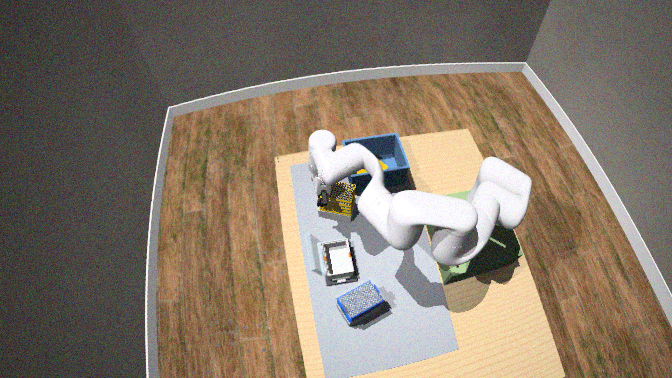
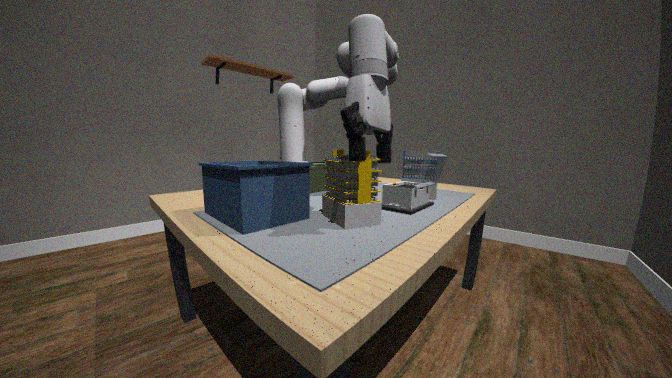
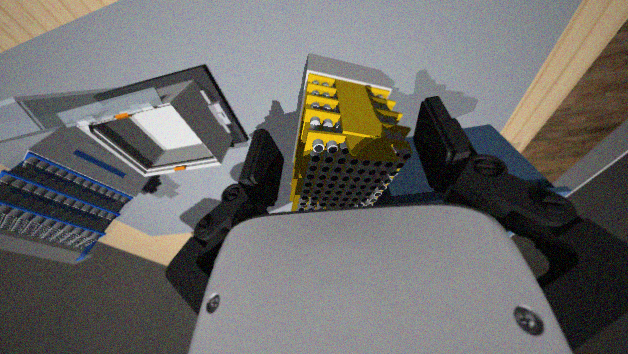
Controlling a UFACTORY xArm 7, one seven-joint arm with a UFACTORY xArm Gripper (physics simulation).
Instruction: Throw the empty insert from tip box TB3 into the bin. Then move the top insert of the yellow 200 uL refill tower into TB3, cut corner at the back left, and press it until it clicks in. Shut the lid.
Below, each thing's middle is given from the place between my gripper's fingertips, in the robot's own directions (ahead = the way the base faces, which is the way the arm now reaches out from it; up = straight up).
I see my gripper 20 mm short of the clear lid [image 3: 36, 114], 220 mm to the right of it and 20 mm above it. Also, from my hand: blue bin [image 2: 248, 196] 210 mm behind, 160 mm to the right, 70 mm below.
